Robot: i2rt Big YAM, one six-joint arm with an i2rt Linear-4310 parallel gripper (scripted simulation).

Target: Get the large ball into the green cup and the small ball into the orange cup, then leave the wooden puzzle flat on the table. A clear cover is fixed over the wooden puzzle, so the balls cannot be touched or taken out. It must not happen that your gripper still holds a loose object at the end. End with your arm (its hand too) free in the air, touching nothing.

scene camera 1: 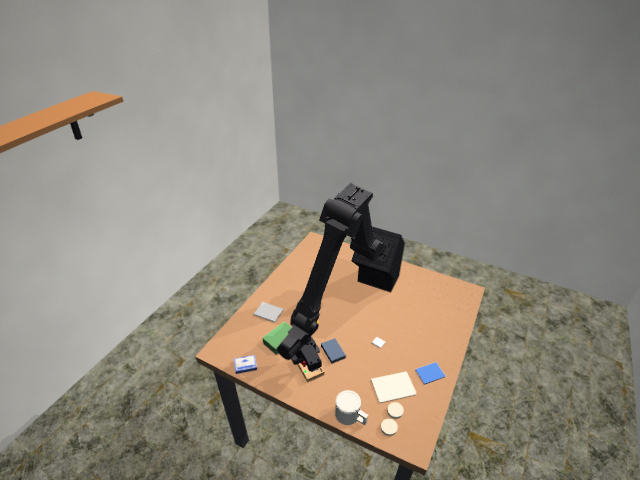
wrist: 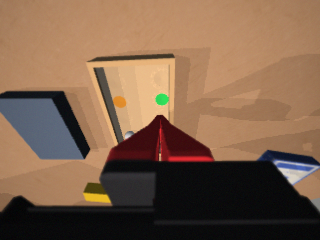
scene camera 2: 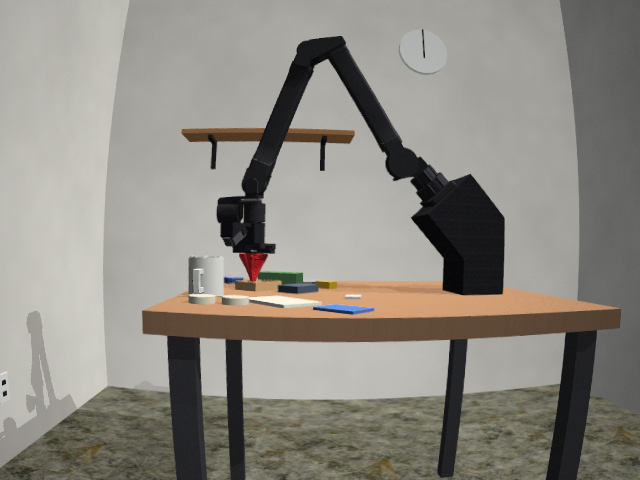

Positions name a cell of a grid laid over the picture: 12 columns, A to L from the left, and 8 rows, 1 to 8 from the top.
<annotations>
A white mug (scene camera 1: G7): 1.36 m from the lens. A cream plate (scene camera 1: H7) is 1.52 m from the lens. The marked spots on the white mug and the cream plate are 0.24 m apart.
</annotations>
